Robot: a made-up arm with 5 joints.
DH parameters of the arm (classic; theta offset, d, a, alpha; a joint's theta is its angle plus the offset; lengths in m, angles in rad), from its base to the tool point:
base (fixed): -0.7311 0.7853 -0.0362 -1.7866
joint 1: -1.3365 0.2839 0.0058 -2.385
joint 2: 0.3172 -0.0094 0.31 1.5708
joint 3: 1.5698 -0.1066 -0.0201 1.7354
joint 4: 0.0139 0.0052 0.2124 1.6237
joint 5: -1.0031 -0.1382 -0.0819 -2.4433
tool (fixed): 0.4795 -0.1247 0 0
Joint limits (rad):
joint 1: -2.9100..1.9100
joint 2: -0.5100..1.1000
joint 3: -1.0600..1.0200
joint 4: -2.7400..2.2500
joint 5: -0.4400..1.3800
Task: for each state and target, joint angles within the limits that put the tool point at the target. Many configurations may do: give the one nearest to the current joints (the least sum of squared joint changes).
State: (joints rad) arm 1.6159 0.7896 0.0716 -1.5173 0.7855
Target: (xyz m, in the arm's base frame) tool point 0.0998 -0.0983 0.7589
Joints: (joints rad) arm 1.9100 0.1478 -0.3052 -0.6622 1.3800
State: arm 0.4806 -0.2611 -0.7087 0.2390 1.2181
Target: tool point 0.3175 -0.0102 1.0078
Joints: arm 0.4223 -0.2568 -0.9553 0.1134 1.3702
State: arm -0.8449 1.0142 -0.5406 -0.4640 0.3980
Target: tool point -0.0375 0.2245 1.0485
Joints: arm -0.2900 0.1211 -0.6311 -0.2318 0.3379
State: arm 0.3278 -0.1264 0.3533 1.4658 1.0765
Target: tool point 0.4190 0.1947 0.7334
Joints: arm 1.0888 -0.5100 -0.0884 1.6948 1.3800
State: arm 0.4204 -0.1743 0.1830 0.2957 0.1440
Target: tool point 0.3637 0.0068 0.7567
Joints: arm 1.1180 -0.4711 0.2834 0.2260 0.3845
